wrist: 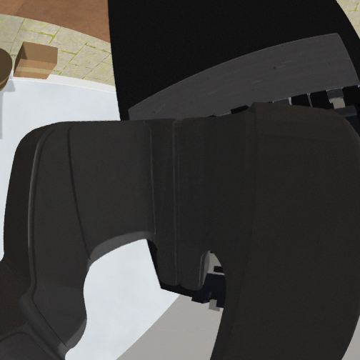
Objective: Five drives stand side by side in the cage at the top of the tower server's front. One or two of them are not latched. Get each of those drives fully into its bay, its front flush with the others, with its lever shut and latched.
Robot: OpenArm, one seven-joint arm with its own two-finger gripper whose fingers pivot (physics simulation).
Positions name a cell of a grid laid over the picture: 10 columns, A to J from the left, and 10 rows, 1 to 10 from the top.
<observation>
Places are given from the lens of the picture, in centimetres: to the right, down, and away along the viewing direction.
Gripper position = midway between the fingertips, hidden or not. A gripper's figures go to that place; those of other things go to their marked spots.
my gripper (F6): 0, 1, 6
dark lever (F8): 1, 4, 6
black tower server (E2): -2, -9, 12
The marked spots on the dark lever and the black tower server are 14 cm apart.
</observation>
